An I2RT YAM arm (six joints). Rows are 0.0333 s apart.
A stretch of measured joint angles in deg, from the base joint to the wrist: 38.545 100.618 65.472 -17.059 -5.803 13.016; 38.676 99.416 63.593 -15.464 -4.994 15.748; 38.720 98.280 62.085 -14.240 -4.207 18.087; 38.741 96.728 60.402 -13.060 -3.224 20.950; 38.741 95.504 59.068 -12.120 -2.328 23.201; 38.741 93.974 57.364 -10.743 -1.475 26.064; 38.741 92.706 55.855 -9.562 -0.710 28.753; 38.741 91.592 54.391 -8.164 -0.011 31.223; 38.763 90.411 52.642 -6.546 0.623 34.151; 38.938 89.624 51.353 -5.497 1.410 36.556; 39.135 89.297 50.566 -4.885 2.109 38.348; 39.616 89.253 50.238 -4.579 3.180 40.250; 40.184 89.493 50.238 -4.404 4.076 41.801; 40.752 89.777 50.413 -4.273 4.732 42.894; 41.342 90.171 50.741 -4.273 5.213 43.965; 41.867 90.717 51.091 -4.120 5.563 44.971
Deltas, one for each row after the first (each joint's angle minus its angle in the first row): 0.131 -1.202 -1.879 1.595 0.809 2.732; 0.175 -2.338 -3.387 2.819 1.596 5.071; 0.196 -3.890 -5.070 3.999 2.579 7.934; 0.196 -5.114 -6.404 4.939 3.475 10.185; 0.196 -6.644 -8.108 6.316 4.328 13.048; 0.196 -7.912 -9.617 7.497 5.093 15.737; 0.196 -9.026 -11.081 8.895 5.792 18.207; 0.218 -10.207 -12.830 10.513 6.426 21.135; 0.393 -10.994 -14.119 11.562 7.213 23.540; 0.590 -11.321 -14.906 12.174 7.912 25.332; 1.071 -11.365 -15.234 12.480 8.983 27.234; 1.639 -11.125 -15.234 12.655 9.879 28.785; 2.207 -10.841 -15.059 12.786 10.535 29.878; 2.797 -10.447 -14.731 12.786 11.016 30.949; 3.322 -9.901 -14.381 12.939 11.366 31.955
